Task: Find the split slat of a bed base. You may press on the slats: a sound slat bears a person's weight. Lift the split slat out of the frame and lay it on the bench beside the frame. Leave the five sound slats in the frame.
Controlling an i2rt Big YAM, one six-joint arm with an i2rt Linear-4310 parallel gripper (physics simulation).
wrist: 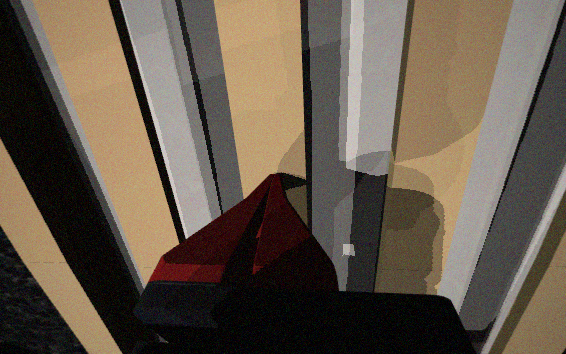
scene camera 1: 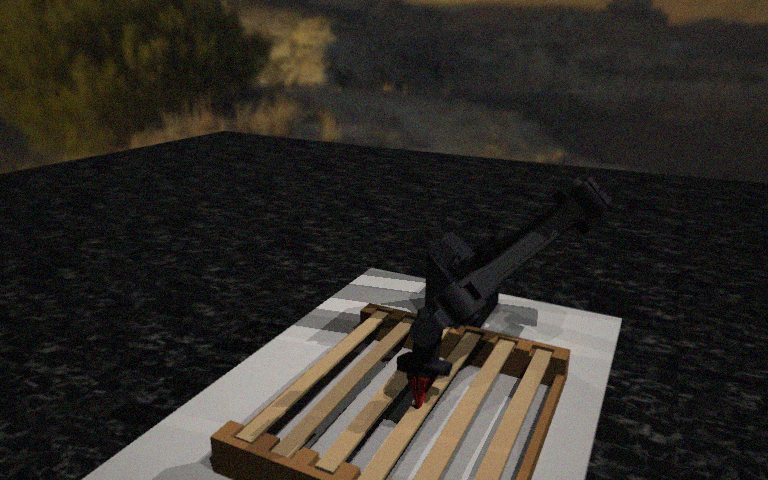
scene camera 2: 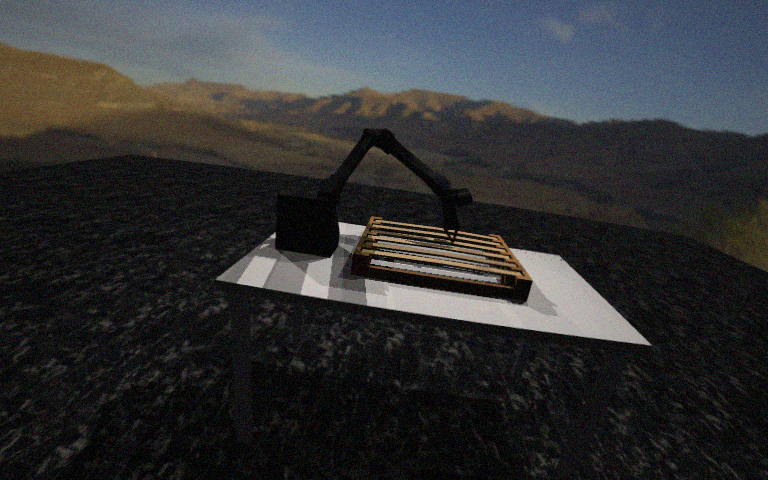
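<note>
Six light wooden slats lie side by side in the brown bed frame (scene camera 1: 254,452) (scene camera 2: 441,284). My gripper (scene camera 1: 417,406) (scene camera 2: 454,240) (wrist: 276,182) is shut, empty, and points down. Its red tips meet the fourth slat (scene camera 1: 403,425) (wrist: 262,90), counted from the left in scene camera 1, near mid-length. I cannot tell for sure whether that slat sags. The fifth slat (scene camera 1: 465,410) (wrist: 100,125) and third slat (scene camera 1: 351,431) (wrist: 445,80) lie on either side of it. No crack shows on the visible slats; the tips and shadows hide parts.
The white bench (scene camera 1: 271,376) (scene camera 2: 577,300) extends around the frame. The black arm reaches over the frame's far rail from its base (scene camera 2: 305,226) at one end of the bench. Arm shadows fall across slats and bench. Dark ground lies beyond the bench edges.
</note>
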